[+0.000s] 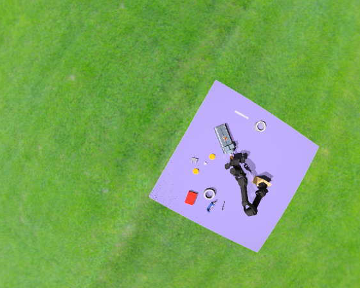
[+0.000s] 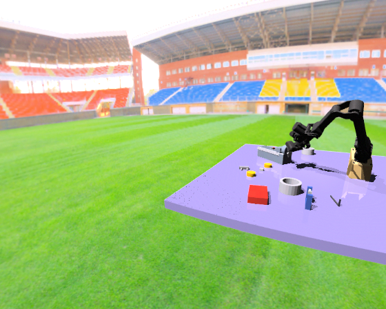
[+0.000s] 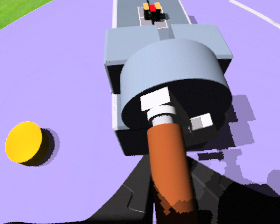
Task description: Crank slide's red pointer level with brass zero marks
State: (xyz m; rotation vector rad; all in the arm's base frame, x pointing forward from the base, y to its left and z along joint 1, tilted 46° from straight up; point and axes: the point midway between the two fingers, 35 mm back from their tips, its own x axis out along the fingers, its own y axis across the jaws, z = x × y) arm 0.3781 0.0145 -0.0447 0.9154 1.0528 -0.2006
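The red pointer is 13 cm ahead of my gripper tip, 10 cm to the right of it and 1 cm below it. The rest, counted from my gripper tip: brown crank handle (1 cm behind, 1 cm to the left, 2 cm above); then white bar (11 cm ahead, 40 cm to the right, 9 cm below); then small grey bracket (23 cm ahead, 22 cm to the left, 8 cm below).
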